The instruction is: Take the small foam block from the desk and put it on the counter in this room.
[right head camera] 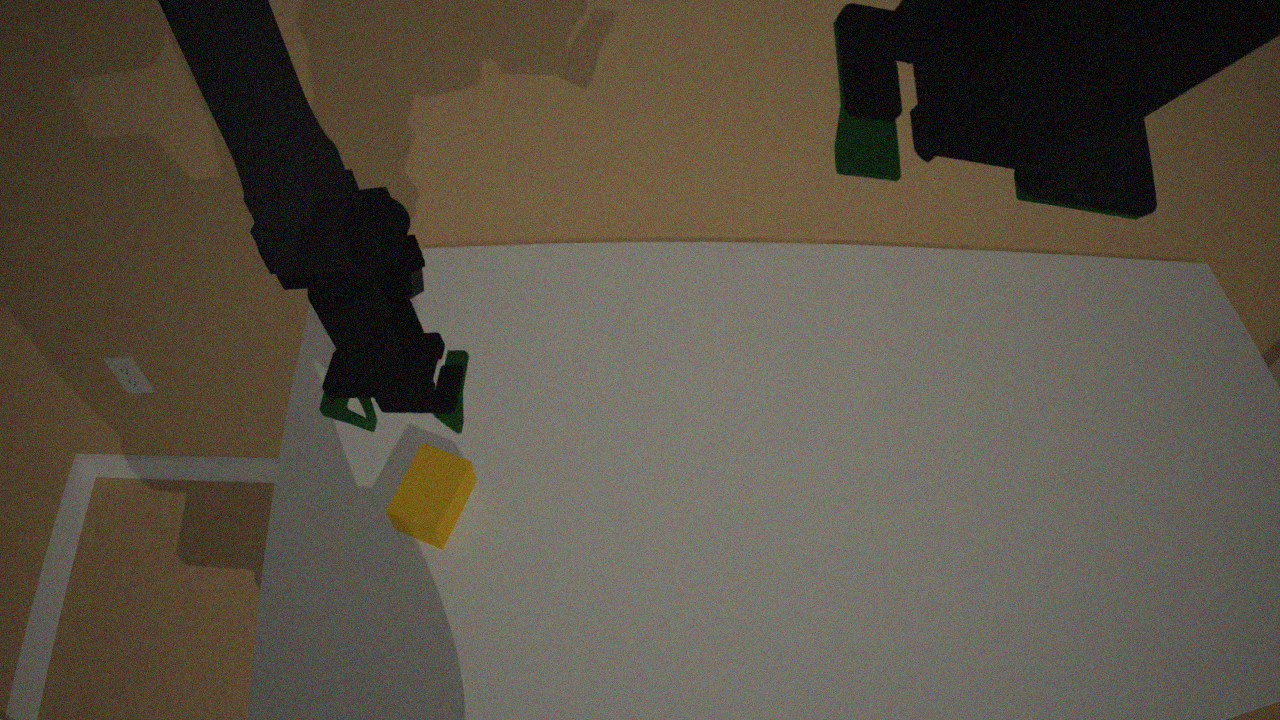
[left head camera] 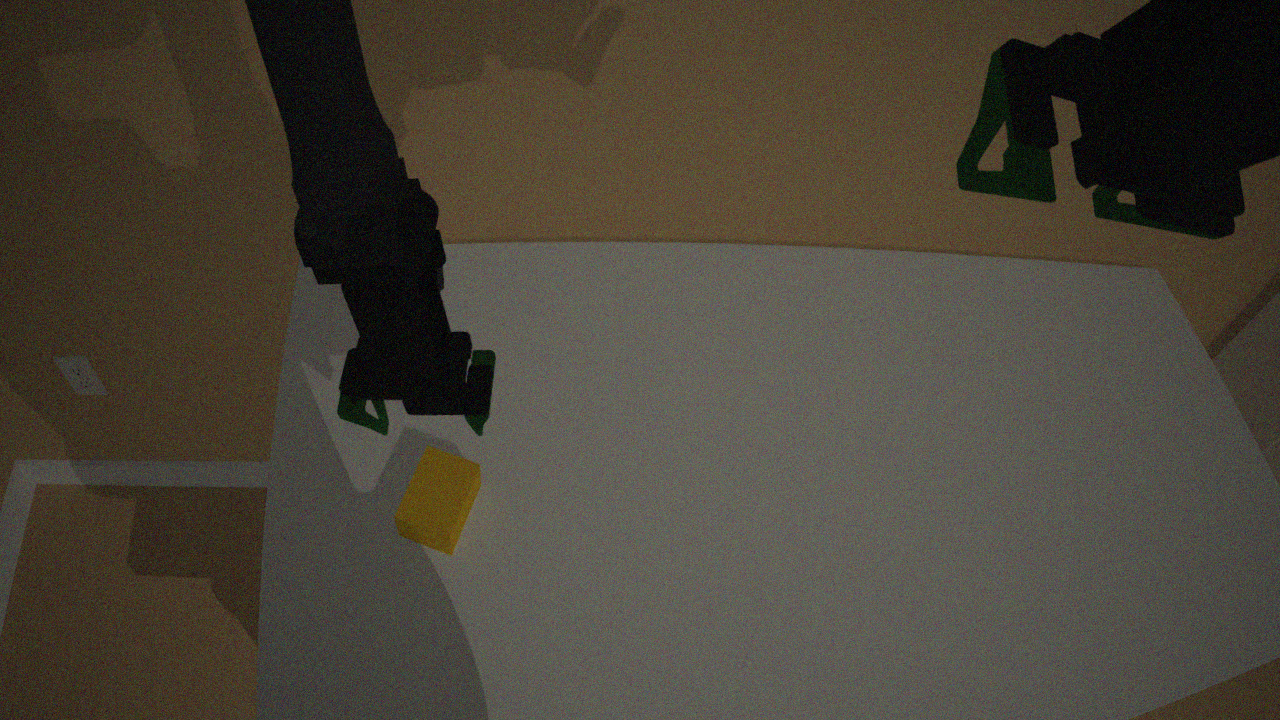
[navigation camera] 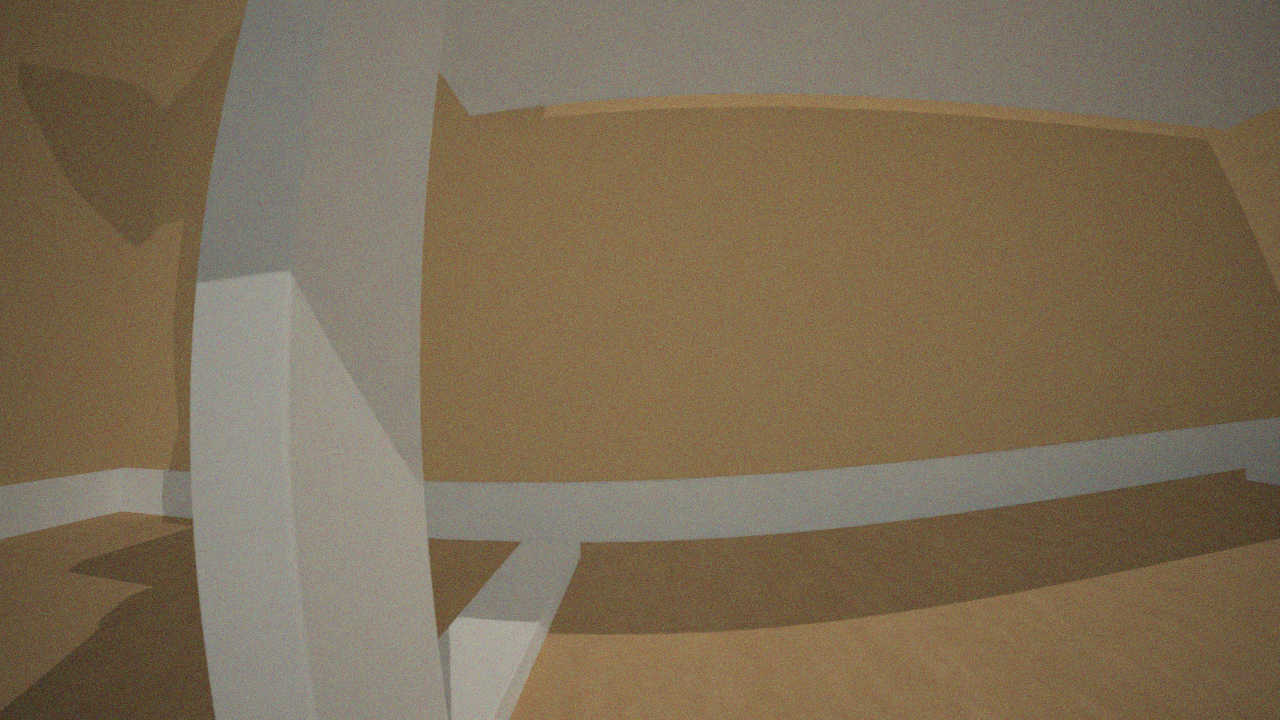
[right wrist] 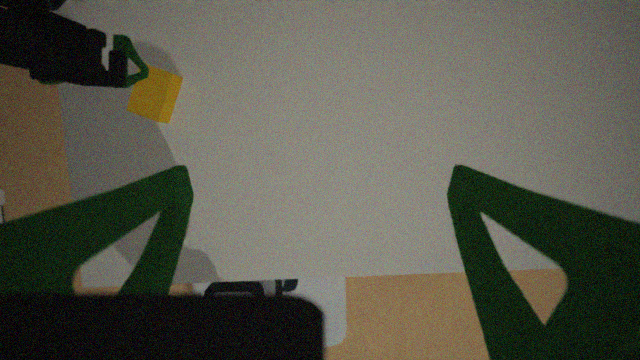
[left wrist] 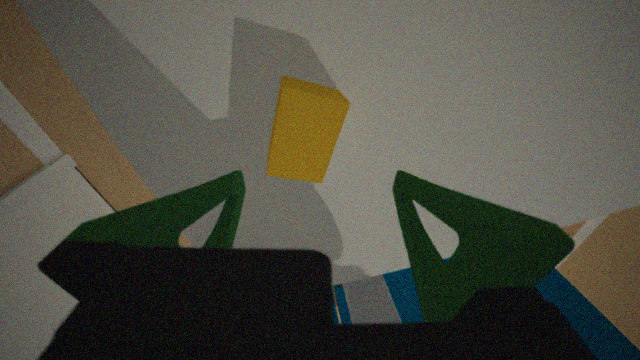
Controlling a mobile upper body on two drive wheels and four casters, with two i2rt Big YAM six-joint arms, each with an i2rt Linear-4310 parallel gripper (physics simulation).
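Frame: origin at the left arm's base, x ahead, y left, z up, level; centimetres.
Seen in the pictures: left gripper, fingertip midpoint: (right head camera: 416,427) (left head camera: 432,429) (right wrist: 120,71) (left wrist: 319,179); right gripper, fingertip midpoint: (right head camera: 933,173) (left head camera: 1032,191) (right wrist: 320,180).
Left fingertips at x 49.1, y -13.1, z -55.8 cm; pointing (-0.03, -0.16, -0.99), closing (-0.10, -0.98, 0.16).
Offsets run from my left fingertips to a thing's top centre. "*": to the spot under its first point. Level surfaces: height alone.
The small yellow foam block {dx -1.8, dy +0.1, dz -8.7 cm} (left head camera: 438,501) (right head camera: 432,497) (left wrist: 307,132) (right wrist: 156,95) lies on the pale desk {dz -13.2 cm} (left head camera: 805,447) (right head camera: 805,447) (left wrist: 500,100) (right wrist: 350,100), near its left side in the head views. My left gripper (left head camera: 434,433) (right head camera: 418,430) (left wrist: 319,179) is open and empty above the desk, close to the block. In the left wrist view the block shows beyond the fingertips, between their lines. My right gripper (left head camera: 1074,205) (right head camera: 957,188) (right wrist: 320,180) is open and empty, up at the right and away from the block. The counter cannot be made out for certain.
A pale flat surface (left wrist: 50,215) stands beside the desk at the lower left of the left wrist view. A wall outlet {dx +37.9, dy +72.7, dz -39.4 cm} (left head camera: 81,375) (right head camera: 128,374) is at the left. In the navigation camera a thick white leg {* dx -1.8, dy +3.7, dz -60.4 cm} (navigation camera: 358,358) rises to the desk's underside (navigation camera: 805,44).
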